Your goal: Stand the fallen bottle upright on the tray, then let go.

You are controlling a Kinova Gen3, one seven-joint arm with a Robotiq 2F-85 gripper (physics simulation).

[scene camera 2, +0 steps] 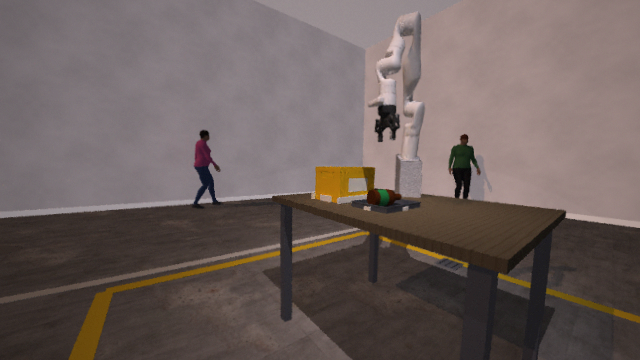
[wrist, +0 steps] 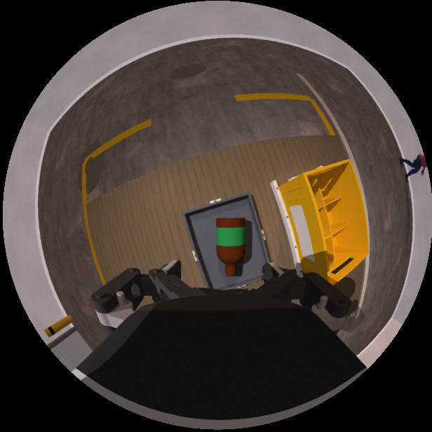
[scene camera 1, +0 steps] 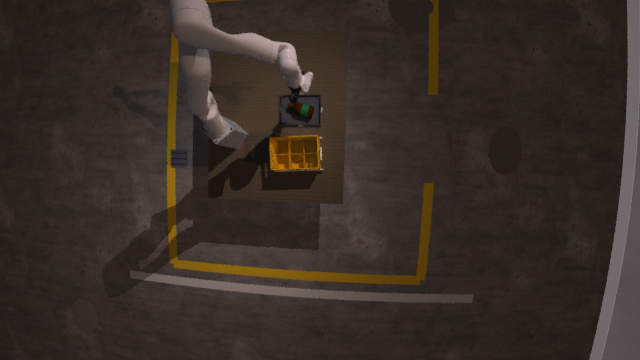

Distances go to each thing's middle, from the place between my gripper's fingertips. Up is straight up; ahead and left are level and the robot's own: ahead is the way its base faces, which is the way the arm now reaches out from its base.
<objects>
The bottle (wrist: pixel 230 231) lies 250 mm below my hand, 30 mm behind it and 20 mm to the right of it.
</objects>
